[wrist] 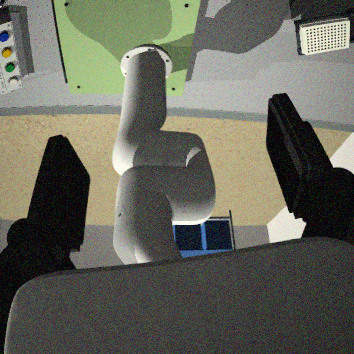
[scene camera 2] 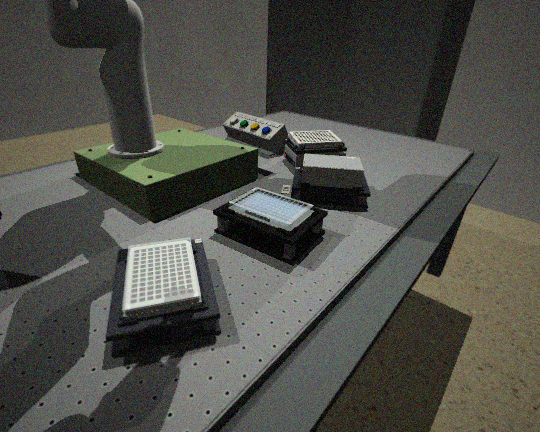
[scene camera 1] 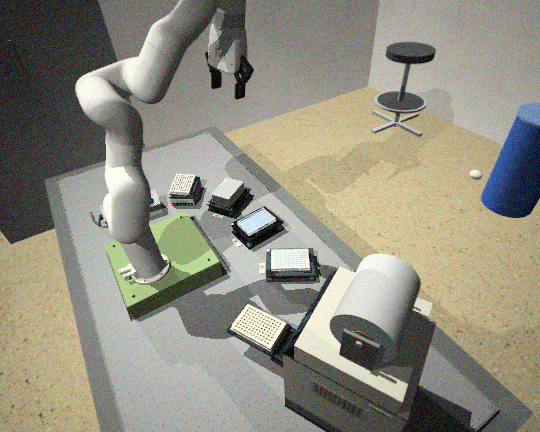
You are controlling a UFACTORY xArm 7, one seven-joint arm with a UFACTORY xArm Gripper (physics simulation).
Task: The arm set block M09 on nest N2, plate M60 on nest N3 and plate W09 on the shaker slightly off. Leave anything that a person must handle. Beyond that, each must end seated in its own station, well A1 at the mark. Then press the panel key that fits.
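Note:
My gripper (scene camera 1: 227,92) (wrist: 169,136) is open and empty, high above the table's far end. A white-topped plate (scene camera 1: 185,184) (scene camera 2: 315,137) sits on the shaker (scene camera 1: 183,203). A plain grey block-like piece (scene camera 1: 228,191) (scene camera 2: 332,171) rests on a black nest beside it, its top sloping in scene camera 2. A pale-blue plate (scene camera 1: 256,221) (scene camera 2: 272,206) lies on the middle nest (scene camera 2: 300,241). A white well plate (scene camera 1: 291,259) (scene camera 2: 161,272) lies on the nearest nest (scene camera 2: 210,312). Nest labels and exact seating are unreadable. The key panel (scene camera 2: 256,132) (wrist: 7,62) has white, green, yellow and blue keys.
The arm stands on a green base (scene camera 1: 192,240) (scene camera 2: 200,157) (wrist: 90,50). A cream well plate (scene camera 1: 260,326) (wrist: 325,37) lies beside a large beige machine (scene camera 1: 320,345) with a white cylinder. A stool (scene camera 1: 411,52), a blue cylinder (scene camera 1: 515,165) and a blue bin (wrist: 205,252) stand off the table.

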